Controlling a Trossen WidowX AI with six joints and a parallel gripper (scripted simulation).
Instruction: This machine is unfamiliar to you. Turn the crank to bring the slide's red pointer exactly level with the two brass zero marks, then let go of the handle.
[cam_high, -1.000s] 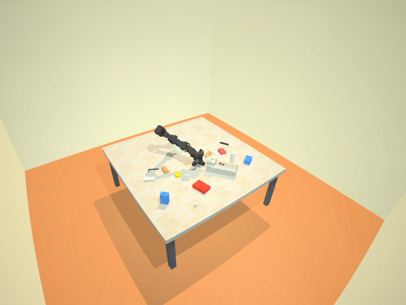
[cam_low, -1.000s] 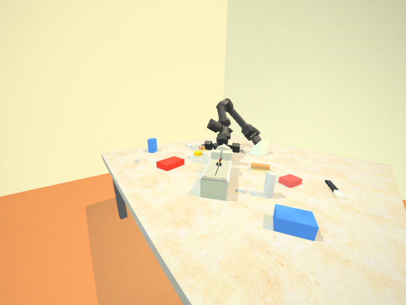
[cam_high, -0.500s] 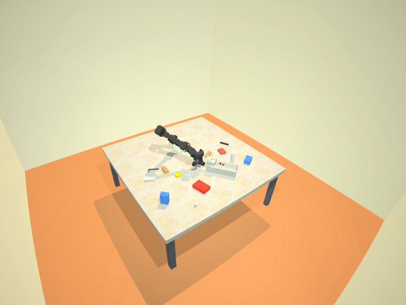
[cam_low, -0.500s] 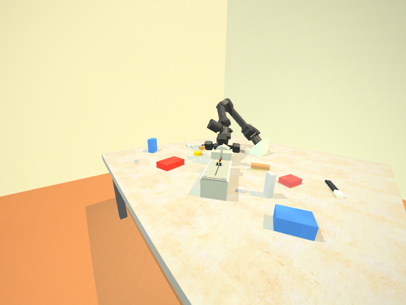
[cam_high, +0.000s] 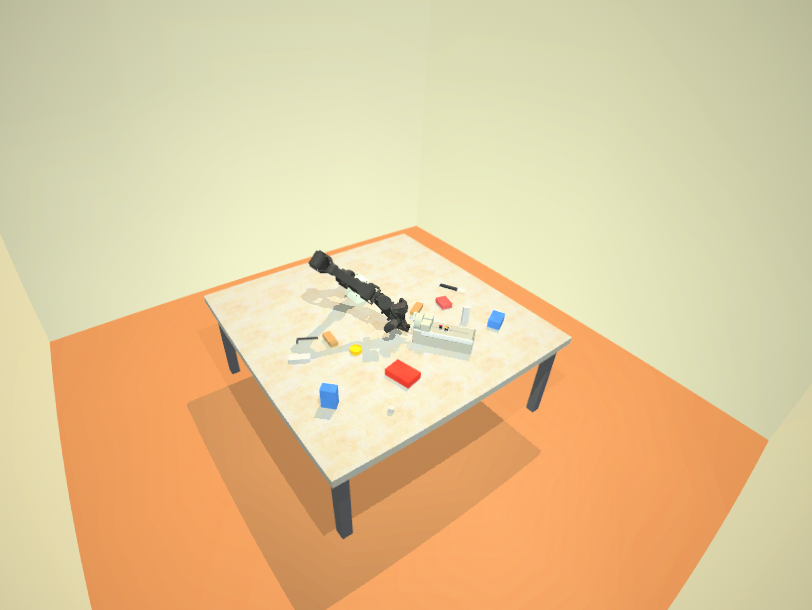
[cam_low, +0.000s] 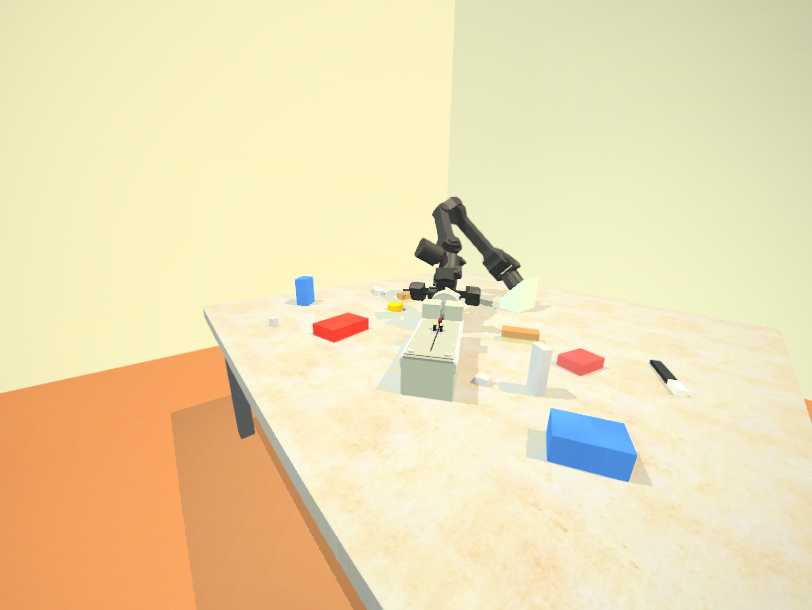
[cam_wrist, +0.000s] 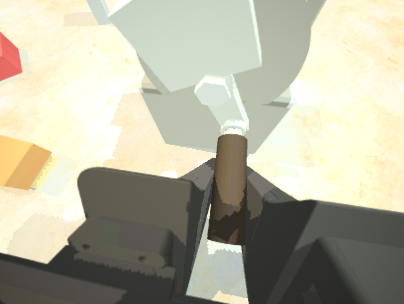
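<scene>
The brown crank handle lies 20 mm behind my gripper tip, 10 mm to the right of it and 30 mm above it. Also, from my gripper tip: red pointer 100 mm ahead, 100 mm to the left, 50 mm above; crank 10 mm behind, 40 mm above; yellow disc 40 mm behind, 250 mm to the right, 30 mm below.
</scene>
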